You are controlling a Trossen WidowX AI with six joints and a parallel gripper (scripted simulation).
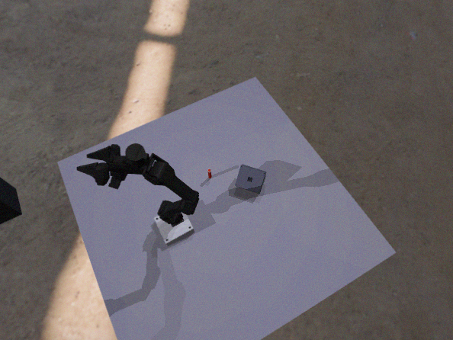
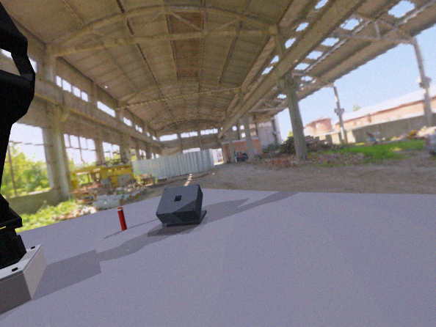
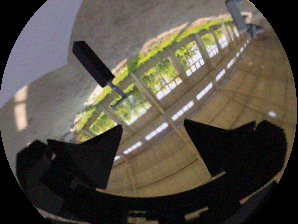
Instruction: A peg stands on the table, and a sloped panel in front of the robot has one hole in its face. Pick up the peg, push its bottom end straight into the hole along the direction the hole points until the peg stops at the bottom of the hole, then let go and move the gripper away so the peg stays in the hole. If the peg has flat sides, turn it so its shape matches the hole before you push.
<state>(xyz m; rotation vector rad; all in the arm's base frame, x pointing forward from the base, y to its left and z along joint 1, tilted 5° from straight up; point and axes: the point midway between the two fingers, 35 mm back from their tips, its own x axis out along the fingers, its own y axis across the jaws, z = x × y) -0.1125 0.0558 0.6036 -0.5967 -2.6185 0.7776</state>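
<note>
My gripper tip is 59 cm above the red peg, 45 cm short of it and 6 cm to the right of it. The rest, counted from my gripper tip: grey sloped panel (62 cm ahead, 58 cm below, 7 cm to the right).
</note>
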